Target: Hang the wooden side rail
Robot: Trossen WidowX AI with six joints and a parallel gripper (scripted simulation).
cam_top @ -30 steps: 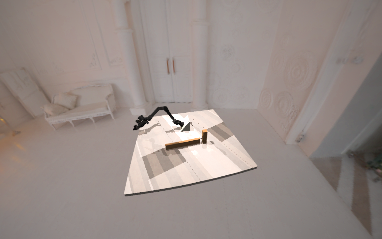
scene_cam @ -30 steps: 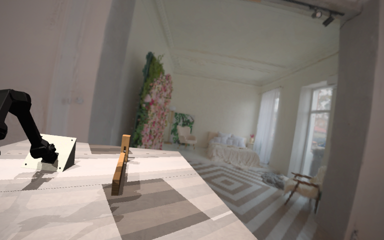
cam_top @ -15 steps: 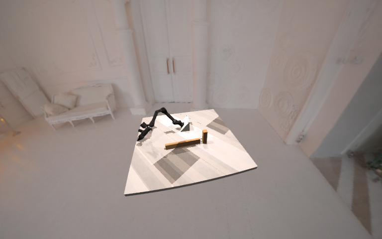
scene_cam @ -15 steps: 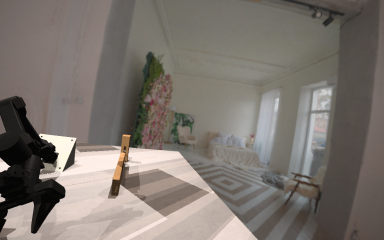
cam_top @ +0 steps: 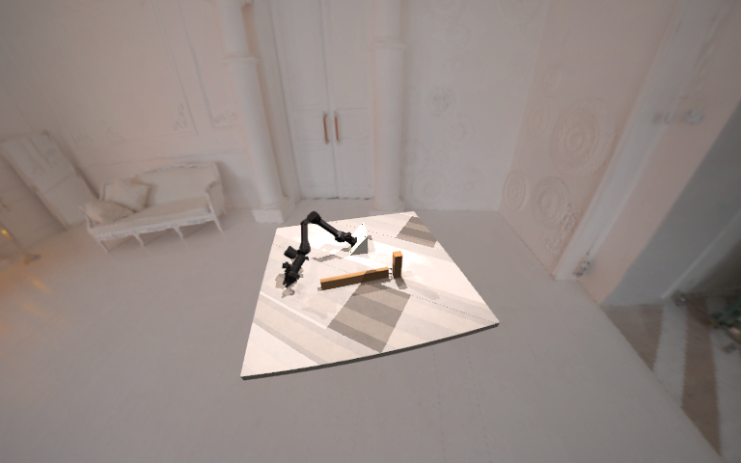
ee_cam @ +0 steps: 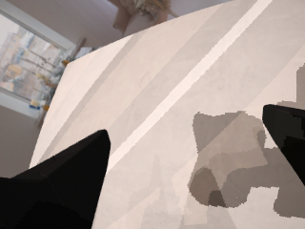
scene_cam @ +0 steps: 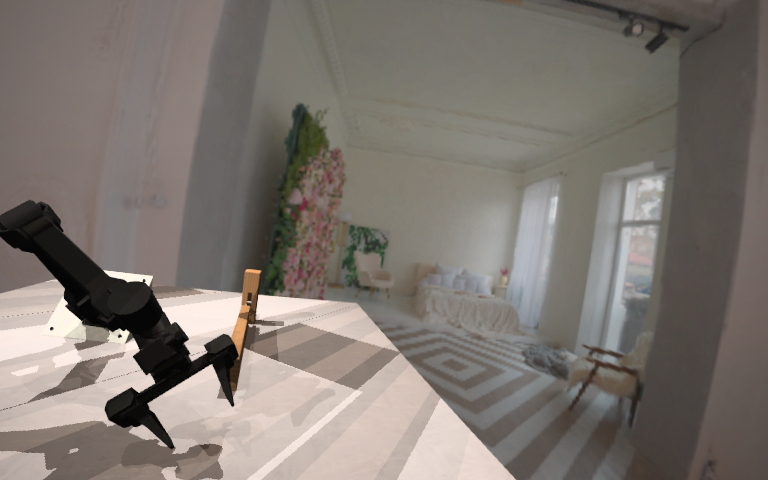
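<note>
Now: gripper tip 69 cm to the right of the wooden headboard post, 7 cm past it and 3 cm below it.
</note>
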